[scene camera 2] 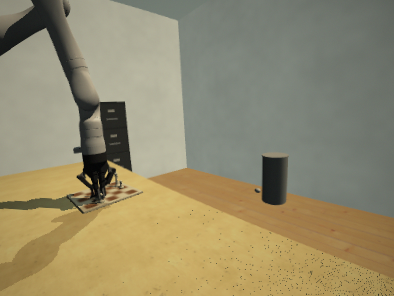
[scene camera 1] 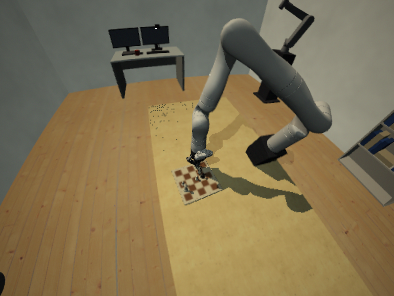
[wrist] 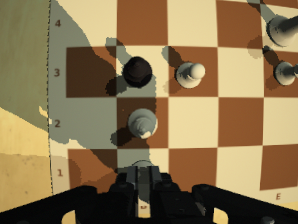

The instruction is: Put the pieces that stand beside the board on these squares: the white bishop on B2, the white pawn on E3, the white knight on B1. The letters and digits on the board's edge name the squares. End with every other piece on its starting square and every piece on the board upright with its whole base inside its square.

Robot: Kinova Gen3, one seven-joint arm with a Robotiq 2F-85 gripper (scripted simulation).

Labels:
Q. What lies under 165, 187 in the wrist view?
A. The gripper.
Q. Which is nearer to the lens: the black chess piece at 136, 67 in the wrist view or the chessboard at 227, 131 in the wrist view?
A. The black chess piece.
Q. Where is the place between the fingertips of the gripper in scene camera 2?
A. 101, 198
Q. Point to a chessboard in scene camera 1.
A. At 201, 188

